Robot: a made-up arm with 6 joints. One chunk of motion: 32 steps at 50 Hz.
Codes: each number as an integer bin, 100 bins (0 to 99) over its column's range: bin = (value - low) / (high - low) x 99, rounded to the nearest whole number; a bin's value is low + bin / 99 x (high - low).
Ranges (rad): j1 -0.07..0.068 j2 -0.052..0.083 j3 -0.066..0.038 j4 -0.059..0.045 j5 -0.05..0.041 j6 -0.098..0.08
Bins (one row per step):
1: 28 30 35 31 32 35
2: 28 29 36 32 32 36
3: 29 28 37 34 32 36
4: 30 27 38 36 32 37
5: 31 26 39 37 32 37
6: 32 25 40 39 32 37
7: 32 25 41 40 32 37
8: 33 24 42 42 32 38
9: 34 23 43 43 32 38
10: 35 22 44 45 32 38
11: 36 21 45 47 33 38
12: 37 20 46 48 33 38
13: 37 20 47 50 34 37
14: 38 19 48 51 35 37
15: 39 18 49 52 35 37
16: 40 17 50 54 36 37
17: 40 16 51 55 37 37
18: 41 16 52 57 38 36
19: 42 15 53 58 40 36
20: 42 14 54 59 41 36
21: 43 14 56 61 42 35
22: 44 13 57 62 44 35
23: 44 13 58 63 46 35
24: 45 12 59 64 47 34
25: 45 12 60 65 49 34
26: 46 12 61 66 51 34
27: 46 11 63 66 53 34
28: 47 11 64 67 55 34
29: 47 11 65 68 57 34
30: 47 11 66 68 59 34
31: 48 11 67 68 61 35
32: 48 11 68 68 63 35
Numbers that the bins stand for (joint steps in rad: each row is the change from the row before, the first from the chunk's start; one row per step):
1: -0.03097 -0.01109 -0.02923 -0.02643 -0.02059 -0.03507
2: -0.03097 -0.01245 -0.02818 -0.02538 -0.02059 -0.03327
3: -0.02958 -0.01382 -0.02713 -0.02328 -0.02059 -0.03327
4: -0.02818 -0.01518 -0.02608 -0.02118 -0.02059 -0.03147
5: -0.02679 -0.01655 -0.02503 -0.02013 -0.02059 -0.03147
6: -0.02539 -0.01791 -0.02398 -0.01803 -0.02059 -0.03147
7: -0.02539 -0.01791 -0.02293 -0.01698 -0.02059 -0.03147
8: -0.02400 -0.01927 -0.02188 -0.01488 -0.02059 -0.02968
9: -0.02261 -0.02064 -0.02083 -0.01383 -0.02059 -0.02968
10: -0.02121 -0.02200 -0.01978 -0.01173 -0.02059 -0.02968
11: -0.01982 -0.02336 -0.01873 -0.00963 -0.01967 -0.02968
12: -0.01842 -0.02473 -0.01768 -0.00858 -0.01967 -0.02968
13: -0.01842 -0.02473 -0.01663 -0.00647 -0.01875 -0.03147
14: -0.01703 -0.02609 -0.01558 -0.00542 -0.01783 -0.03147
15: -0.01564 -0.02745 -0.01453 -0.00437 -0.01783 -0.03147
16: -0.01424 -0.02882 -0.01347 -0.00227 -0.01691 -0.03147
17: -0.01424 -0.03018 -0.01242 -0.00122 -0.01599 -0.03147
18: -0.01285 -0.03018 -0.01137 0.00088 -0.01507 -0.03327
19: -0.01145 -0.03155 -0.01032 0.00193 -0.01323 -0.03327
20: -0.01145 -0.03291 -0.00927 0.00298 -0.01231 -0.03327
21: -0.01006 -0.03291 -0.00717 0.00508 -0.01139 -0.03507
22: -0.00867 -0.03427 -0.00612 0.00613 -0.00956 -0.03507
23: -0.00867 -0.03427 -0.00507 0.00718 -0.00772 -0.03507
24: -0.00727 -0.03564 -0.00402 0.00823 -0.00680 -0.03687
25: -0.00727 -0.03564 -0.00297 0.00928 -0.00496 -0.03687
26: -0.00588 -0.03564 -0.00192 0.01033 -0.00312 -0.03687
27: -0.00588 -0.03700 0.00018 0.01033 -0.00128 -0.03687
28: -0.00448 -0.03700 0.00123 0.01138 0.00056 -0.03687
29: -0.00448 -0.03700 0.00228 0.01243 0.00239 -0.03687
30: -0.00448 -0.03700 0.00333 0.01243 0.00423 -0.03687
31: -0.00309 -0.03700 0.00438 0.01243 0.00607 -0.03507
32: -0.00309 -0.03700 0.00543 0.01243 0.00791 -0.03507

